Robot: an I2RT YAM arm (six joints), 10 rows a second.
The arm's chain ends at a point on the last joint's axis. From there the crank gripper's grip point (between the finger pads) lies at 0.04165 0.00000 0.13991 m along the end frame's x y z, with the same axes.
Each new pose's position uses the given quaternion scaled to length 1; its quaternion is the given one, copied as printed.
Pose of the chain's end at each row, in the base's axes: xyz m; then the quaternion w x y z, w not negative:
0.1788 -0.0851 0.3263 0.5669 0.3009 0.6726 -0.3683
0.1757 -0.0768 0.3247 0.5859 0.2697 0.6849 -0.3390
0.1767 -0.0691 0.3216 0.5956 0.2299 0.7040 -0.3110
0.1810 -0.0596 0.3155 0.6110 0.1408 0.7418 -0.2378
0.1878 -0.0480 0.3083 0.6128 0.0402 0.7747 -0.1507
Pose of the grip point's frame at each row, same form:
0.2472 -0.2027 0.2733 0.5669 0.3009 0.6726 -0.3683
0.2554 -0.1871 0.2720 0.5859 0.2697 0.6849 -0.3390
0.2663 -0.1706 0.2671 0.5956 0.2299 0.7040 -0.3110
0.2896 -0.1364 0.2553 0.6110 0.1408 0.7418 -0.2378
0.3087 -0.0927 0.2398 0.6128 0.0402 0.7747 -0.1507

